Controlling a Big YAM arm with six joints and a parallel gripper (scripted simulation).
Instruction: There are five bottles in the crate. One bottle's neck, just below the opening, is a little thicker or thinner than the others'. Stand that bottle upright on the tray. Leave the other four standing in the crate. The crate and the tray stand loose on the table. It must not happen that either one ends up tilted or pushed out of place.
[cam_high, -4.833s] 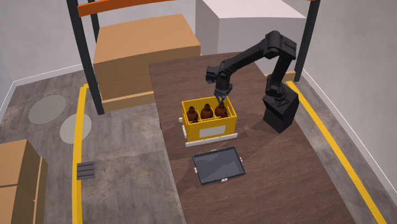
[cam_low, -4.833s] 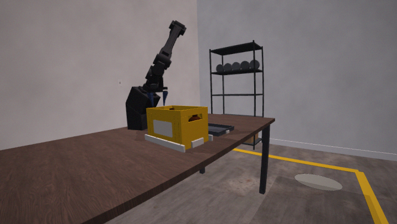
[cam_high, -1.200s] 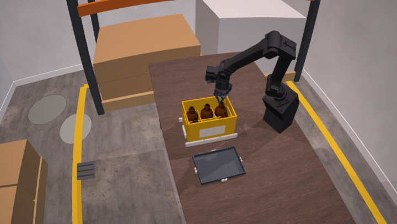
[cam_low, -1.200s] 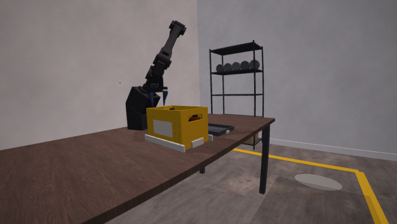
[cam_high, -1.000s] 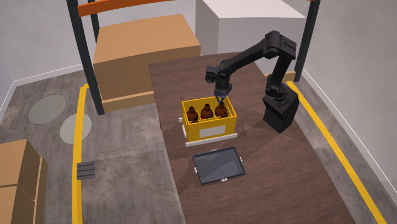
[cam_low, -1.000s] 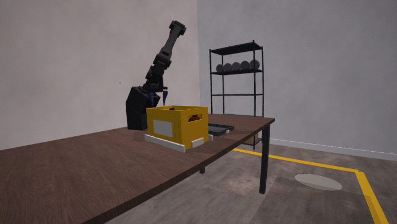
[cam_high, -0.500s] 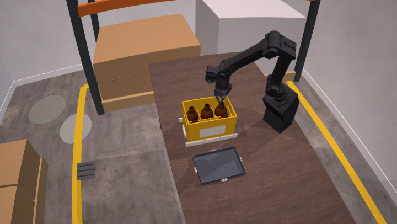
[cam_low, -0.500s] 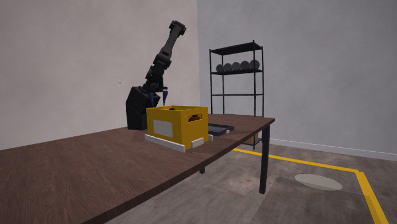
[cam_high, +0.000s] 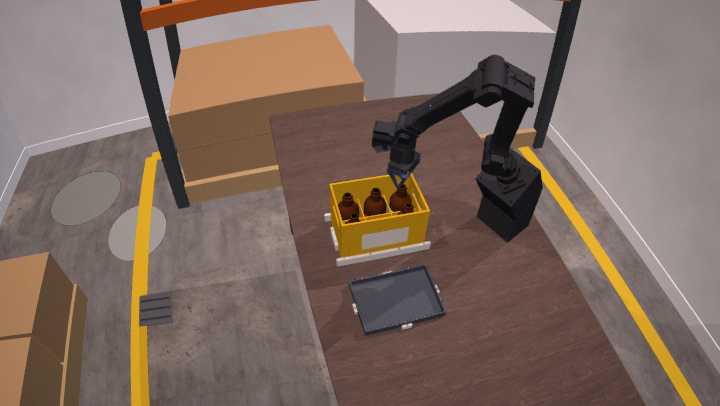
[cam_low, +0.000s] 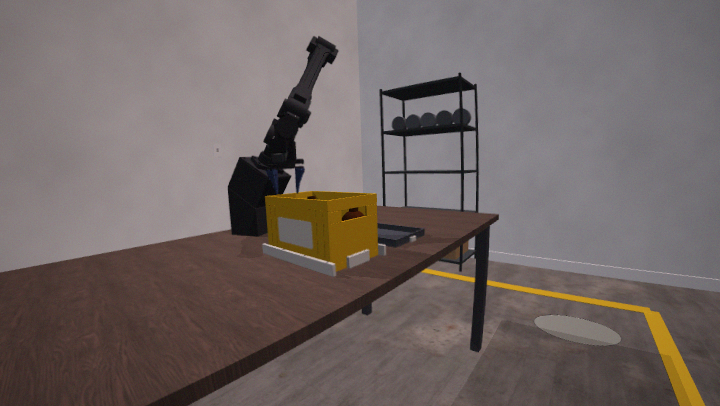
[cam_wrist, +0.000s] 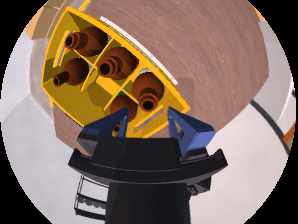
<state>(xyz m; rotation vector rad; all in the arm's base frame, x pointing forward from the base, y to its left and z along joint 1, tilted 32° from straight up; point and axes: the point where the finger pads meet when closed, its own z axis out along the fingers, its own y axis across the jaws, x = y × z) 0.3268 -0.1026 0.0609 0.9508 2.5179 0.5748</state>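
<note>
Now: the yellow crate 80 mm ahead of my hand, 60 mm to the left of it and 100 mm below it. The rest, counted from my hand: glass bottle 160 mm ahead, 120 mm to the left, 100 mm below; dark tray 60 mm ahead, 330 mm to the left, 170 mm below.
</note>
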